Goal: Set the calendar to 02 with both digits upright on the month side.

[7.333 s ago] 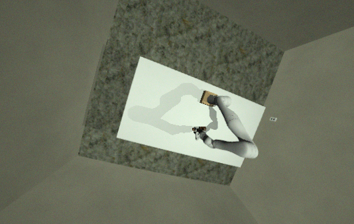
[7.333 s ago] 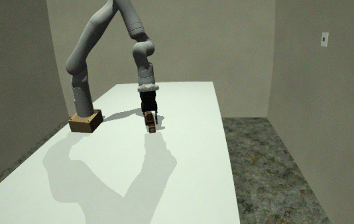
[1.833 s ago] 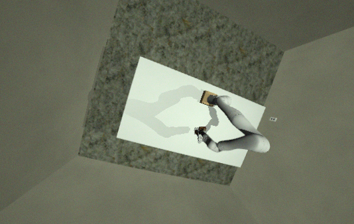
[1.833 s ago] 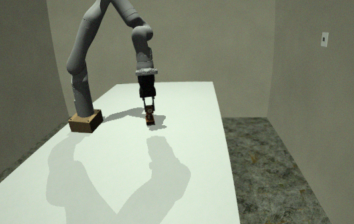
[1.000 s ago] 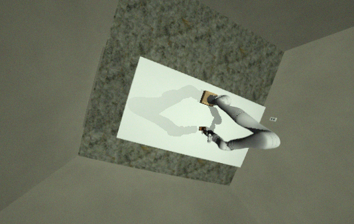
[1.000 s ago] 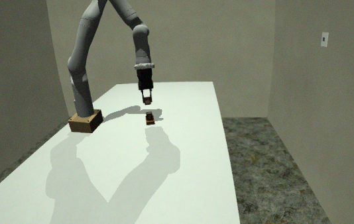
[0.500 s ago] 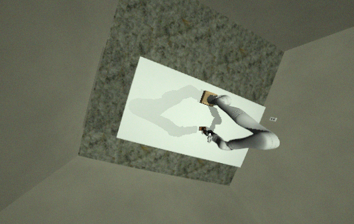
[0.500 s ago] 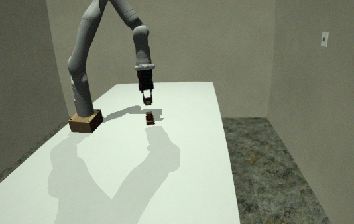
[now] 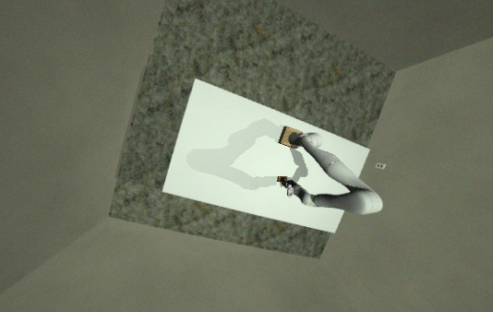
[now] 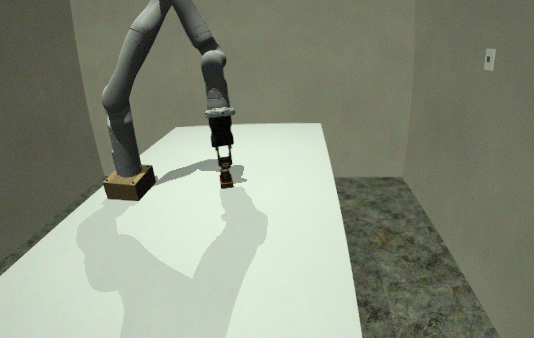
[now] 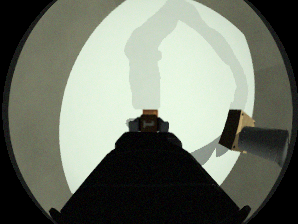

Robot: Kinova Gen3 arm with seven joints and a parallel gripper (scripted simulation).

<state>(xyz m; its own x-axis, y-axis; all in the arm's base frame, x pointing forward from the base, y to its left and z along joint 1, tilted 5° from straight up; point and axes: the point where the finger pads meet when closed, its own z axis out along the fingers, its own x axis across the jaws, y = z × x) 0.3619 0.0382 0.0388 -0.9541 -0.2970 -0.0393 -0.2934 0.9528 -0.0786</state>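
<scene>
Now: hand 90 mm above the brown tray, 10 mm to the right of it and 10 mm past it. The rest, counted from my hand: brown calendar cube 10 mm below.
</scene>
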